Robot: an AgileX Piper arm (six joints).
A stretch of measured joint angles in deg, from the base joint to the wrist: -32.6 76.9 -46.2 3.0 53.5 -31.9; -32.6 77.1 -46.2 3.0 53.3 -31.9; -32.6 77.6 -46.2 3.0 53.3 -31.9; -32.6 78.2 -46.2 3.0 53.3 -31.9; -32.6 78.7 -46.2 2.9 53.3 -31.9; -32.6 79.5 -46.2 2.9 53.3 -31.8; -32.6 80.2 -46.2 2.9 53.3 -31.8; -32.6 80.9 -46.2 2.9 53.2 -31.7
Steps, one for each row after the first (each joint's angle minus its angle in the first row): 0.0 0.2 0.0 0.0 -0.2 0.0; 0.0 0.7 0.0 0.0 -0.2 0.0; 0.0 1.3 0.0 0.0 -0.2 0.0; 0.0 1.8 0.0 -0.1 -0.2 0.0; 0.0 2.6 0.0 -0.1 -0.2 0.1; 0.0 3.3 0.0 -0.1 -0.2 0.1; 0.0 4.0 0.0 -0.1 -0.3 0.2
